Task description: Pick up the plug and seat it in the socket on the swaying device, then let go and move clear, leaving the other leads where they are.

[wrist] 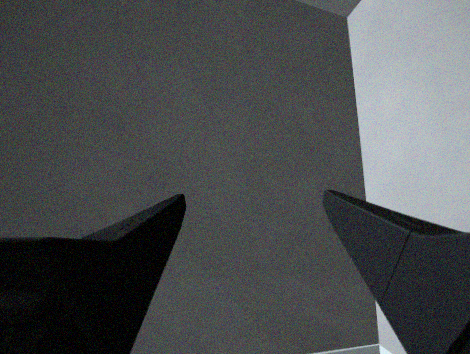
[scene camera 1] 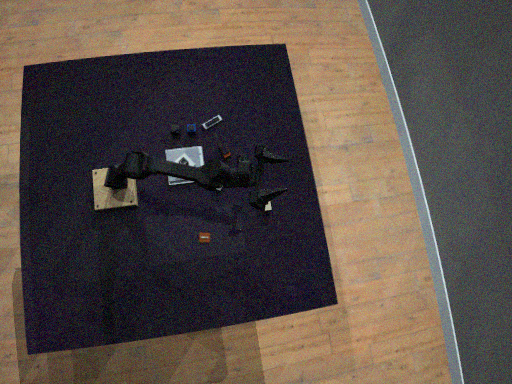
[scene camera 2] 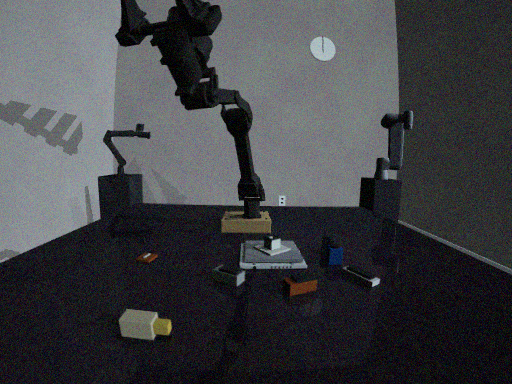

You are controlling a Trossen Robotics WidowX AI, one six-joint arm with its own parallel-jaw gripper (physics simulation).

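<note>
The plug (scene camera 2: 137, 325) (scene camera 1: 268, 206), a cream block with a yellow tip, lies on its side on the dark table, partly hidden under a finger in the first scene view. The swaying device (scene camera 1: 171, 153) (scene camera 2: 295, 262) is a grey and white slab near the arm's base. Its socket (scene camera 2: 272, 243) (scene camera 1: 184, 161) is a small block on a white diamond plate on top. My gripper (scene camera 1: 287, 175) (wrist: 253, 198) is wide open and empty. It is raised high and points away from the base, with its fingertips partly cut off in the second scene view.
An orange block (scene camera 1: 227, 155) (scene camera 2: 301, 286), a grey block (scene camera 2: 229, 276), a blue block (scene camera 1: 191, 128) (scene camera 2: 335, 256), a dark block (scene camera 1: 175, 130) and a white-edged strip (scene camera 1: 212, 121) (scene camera 2: 362, 276) lie around the device. A flat orange piece (scene camera 1: 204, 237) (scene camera 2: 147, 257) lies to one side.
</note>
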